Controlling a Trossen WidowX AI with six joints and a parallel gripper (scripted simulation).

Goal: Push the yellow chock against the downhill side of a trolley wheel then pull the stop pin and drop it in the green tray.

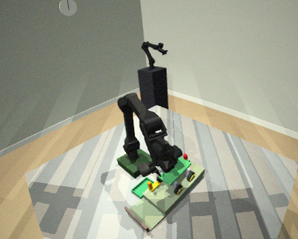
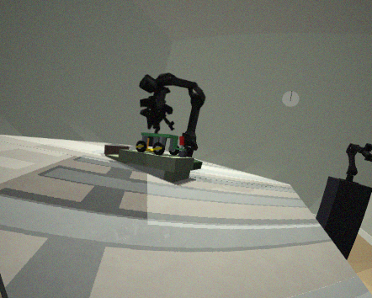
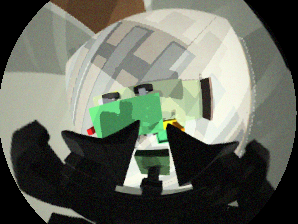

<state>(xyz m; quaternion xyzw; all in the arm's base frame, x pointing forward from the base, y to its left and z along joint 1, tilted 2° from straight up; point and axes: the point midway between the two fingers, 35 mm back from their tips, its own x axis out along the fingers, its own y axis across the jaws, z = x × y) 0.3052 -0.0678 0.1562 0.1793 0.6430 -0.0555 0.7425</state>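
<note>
The red-headed stop pin lies 10 mm behind my gripper tip, 170 mm to the left of it and 40 mm below it. The rest, counted from my gripper tip: yellow chock (50 mm behind, 30 mm to the right, 90 mm below); ramp (10 mm ahead, 60 mm to the left, 130 mm below); green-topped trolley (10 mm ahead, 70 mm to the left, 60 mm below).
</note>
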